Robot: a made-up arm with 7 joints. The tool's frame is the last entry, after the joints. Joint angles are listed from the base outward. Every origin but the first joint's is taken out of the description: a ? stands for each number. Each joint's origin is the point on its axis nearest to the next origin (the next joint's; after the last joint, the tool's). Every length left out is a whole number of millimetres.
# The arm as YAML. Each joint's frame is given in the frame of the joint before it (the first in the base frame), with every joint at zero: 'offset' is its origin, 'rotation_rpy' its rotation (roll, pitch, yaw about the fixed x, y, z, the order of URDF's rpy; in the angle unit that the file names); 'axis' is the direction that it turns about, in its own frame. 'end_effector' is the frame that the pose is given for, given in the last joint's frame.
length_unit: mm
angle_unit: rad
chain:
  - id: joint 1
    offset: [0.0, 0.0, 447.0]
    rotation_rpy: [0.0, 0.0, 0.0]
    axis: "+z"
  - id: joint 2
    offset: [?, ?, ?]
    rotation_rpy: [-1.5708, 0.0, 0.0]
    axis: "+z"
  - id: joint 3
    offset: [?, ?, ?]
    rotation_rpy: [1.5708, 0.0, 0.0]
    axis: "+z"
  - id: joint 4
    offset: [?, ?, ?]
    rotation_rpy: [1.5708, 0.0, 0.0]
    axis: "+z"
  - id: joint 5
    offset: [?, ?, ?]
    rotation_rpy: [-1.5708, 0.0, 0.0]
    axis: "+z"
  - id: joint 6
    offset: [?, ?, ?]
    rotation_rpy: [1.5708, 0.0, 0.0]
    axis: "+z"
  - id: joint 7
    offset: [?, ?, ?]
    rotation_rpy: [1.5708, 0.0, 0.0]
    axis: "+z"
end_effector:
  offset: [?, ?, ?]
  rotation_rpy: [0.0, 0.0, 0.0]
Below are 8 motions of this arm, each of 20 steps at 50 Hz.
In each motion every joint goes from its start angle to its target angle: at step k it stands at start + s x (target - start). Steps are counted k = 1, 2, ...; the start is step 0. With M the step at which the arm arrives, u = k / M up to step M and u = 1 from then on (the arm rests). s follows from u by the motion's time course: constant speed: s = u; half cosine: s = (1 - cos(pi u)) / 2; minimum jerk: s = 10 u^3 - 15 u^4 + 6 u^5.
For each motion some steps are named. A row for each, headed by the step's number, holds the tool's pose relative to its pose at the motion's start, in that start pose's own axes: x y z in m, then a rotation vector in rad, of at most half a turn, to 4 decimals.
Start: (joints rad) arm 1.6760 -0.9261 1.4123 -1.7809 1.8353 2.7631 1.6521
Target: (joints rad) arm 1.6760 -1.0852 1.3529 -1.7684 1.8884 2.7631 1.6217
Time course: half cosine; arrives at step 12
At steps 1, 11, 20:
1: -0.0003 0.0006 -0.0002 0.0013 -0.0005 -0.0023
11: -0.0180 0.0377 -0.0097 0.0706 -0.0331 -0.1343
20: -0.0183 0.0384 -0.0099 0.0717 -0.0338 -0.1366

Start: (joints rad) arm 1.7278 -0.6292 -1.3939 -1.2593 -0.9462 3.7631 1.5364
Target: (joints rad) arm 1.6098 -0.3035 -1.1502 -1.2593 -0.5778 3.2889 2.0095
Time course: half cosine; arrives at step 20
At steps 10, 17, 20:
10: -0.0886 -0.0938 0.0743 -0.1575 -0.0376 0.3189
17: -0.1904 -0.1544 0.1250 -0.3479 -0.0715 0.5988
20: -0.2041 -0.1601 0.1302 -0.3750 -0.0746 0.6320

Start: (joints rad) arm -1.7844 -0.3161 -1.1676 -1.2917 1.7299 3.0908 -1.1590
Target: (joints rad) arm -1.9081 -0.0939 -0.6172 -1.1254 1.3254 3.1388 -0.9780
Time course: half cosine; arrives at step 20
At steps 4, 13, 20:
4: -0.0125 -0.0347 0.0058 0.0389 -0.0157 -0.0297
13: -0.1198 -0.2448 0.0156 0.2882 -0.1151 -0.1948
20: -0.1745 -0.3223 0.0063 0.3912 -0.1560 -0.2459

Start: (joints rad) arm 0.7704 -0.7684 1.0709 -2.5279 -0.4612 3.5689 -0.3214
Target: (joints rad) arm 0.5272 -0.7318 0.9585 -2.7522 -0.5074 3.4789 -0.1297
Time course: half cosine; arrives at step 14
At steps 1, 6, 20:
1: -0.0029 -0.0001 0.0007 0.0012 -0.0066 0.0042
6: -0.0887 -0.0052 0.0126 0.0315 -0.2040 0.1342
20: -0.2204 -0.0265 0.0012 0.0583 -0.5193 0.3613

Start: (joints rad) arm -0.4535 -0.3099 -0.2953 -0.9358 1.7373 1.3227 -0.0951
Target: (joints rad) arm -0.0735 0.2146 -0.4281 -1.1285 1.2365 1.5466 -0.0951
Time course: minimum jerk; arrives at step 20
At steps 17, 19, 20:
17: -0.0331 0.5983 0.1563 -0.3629 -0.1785 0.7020
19: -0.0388 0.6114 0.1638 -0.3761 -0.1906 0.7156
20: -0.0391 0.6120 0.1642 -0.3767 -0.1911 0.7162

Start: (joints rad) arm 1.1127 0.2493 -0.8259 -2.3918 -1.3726 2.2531 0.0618
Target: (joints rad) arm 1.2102 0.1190 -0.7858 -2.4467 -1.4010 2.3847 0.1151
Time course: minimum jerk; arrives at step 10
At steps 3, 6, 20:
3: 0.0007 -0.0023 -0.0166 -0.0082 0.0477 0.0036
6: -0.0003 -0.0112 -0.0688 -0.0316 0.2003 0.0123
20: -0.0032 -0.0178 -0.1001 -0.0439 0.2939 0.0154

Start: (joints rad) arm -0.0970 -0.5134 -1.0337 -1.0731 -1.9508 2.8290 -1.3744
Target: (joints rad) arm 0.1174 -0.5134 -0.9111 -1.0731 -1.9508 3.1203 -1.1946
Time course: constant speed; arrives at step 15
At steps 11, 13, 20:
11: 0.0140 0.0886 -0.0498 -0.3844 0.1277 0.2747
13: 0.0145 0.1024 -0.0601 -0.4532 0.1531 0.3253
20: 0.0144 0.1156 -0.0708 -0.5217 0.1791 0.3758

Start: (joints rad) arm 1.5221 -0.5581 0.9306 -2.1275 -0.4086 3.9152 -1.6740
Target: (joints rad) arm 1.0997 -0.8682 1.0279 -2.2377 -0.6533 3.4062 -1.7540
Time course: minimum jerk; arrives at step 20
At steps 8, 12, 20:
8: 0.0071 -0.0251 0.0085 0.2523 0.0382 -0.1990
12: 0.0174 -0.0702 0.0168 0.5649 0.0746 -0.4232
20: 0.0245 -0.1235 0.0185 0.8536 0.1020 -0.6130

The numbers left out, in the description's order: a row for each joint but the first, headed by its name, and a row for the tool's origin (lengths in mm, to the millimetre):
joint 2: 0.0 0.0 0.0
joint 3: 0.0 -399.0 0.0
joint 4: 105.0 0.0 0.0
joint 5: -108.0 505.0 0.0
joint 6: 0.0 0.0 0.0
joint 7: 93.0 0.0 0.0
tool: 0.0 0.0 0.0

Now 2 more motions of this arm.
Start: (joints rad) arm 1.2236 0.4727 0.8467 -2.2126 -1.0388 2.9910 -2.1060
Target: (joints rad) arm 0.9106 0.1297 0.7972 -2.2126 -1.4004 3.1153 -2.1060
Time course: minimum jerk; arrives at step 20
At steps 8, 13, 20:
8: -0.0226 -0.0522 -0.0484 0.0954 -0.1250 -0.0742
13: -0.0388 -0.1198 -0.1193 0.2550 -0.2586 -0.1904
20: -0.0409 -0.1517 -0.1570 0.3484 -0.3066 -0.2554

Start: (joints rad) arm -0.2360 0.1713 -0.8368 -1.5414 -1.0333 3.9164 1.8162
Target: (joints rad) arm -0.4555 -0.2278 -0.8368 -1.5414 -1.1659 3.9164 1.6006
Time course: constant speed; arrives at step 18
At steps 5, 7, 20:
5: 0.0726 -0.0081 -0.0617 0.0011 0.1012 -0.0891
7: 0.0994 -0.0124 -0.0887 -0.0007 0.1416 -0.1263
20: 0.2196 -0.0479 -0.2571 -0.0321 0.3627 -0.3449

